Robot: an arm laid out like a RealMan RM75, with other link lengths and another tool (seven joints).
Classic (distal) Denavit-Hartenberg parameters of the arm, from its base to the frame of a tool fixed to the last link. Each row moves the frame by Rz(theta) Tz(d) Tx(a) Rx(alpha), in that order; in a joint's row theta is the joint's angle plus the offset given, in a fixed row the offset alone. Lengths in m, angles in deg.
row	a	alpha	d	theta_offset
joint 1	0	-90	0.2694	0
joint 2	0	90	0	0
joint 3	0	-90	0.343	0
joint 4	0	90	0	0
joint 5	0	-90	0.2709	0
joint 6	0	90	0	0
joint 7	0.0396	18.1	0.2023	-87.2
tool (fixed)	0	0	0.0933	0
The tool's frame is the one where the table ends.
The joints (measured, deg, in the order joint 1, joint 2, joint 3, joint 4, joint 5, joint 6, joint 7), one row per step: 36.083 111.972 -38.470 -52.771 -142.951 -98.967 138.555; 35.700 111.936 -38.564 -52.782 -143.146 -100.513 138.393; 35.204 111.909 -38.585 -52.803 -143.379 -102.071 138.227; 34.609 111.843 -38.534 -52.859 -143.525 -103.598 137.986; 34.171 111.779 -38.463 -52.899 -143.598 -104.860 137.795; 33.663 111.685 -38.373 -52.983 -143.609 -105.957 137.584; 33.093 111.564 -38.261 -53.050 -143.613 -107.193 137.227; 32.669 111.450 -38.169 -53.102 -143.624 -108.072 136.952; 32.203 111.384 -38.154 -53.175 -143.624 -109.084 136.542; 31.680 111.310 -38.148 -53.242 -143.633 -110.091 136.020; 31.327 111.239 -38.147 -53.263 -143.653 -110.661 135.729; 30.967 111.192 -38.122 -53.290 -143.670 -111.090 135.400
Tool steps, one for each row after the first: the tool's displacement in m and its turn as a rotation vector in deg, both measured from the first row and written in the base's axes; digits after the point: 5 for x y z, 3 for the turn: 0.00150 -0.00994 -0.00248 -1.553 0.310 -0.280; 0.00395 -0.02078 -0.00462 -3.071 0.653 -0.710; 0.00681 -0.03168 -0.00577 -4.430 1.058 -1.142; 0.00841 -0.04018 -0.00646 -5.507 1.460 -1.450; 0.01058 -0.04804 -0.00629 -6.348 1.821 -1.763; 0.01285 -0.05686 -0.00596 -7.296 2.242 -2.008; 0.01467 -0.06317 -0.00533 -7.943 2.524 -2.186; 0.01605 -0.07049 -0.00540 -8.785 2.856 -2.231; 0.01779 -0.07820 -0.00536 -9.633 3.176 -2.226; 0.01937 -0.08301 -0.00508 -10.110 3.341 -2.300; 0.02113 -0.08723 -0.00482 -10.451 3.478 -2.343
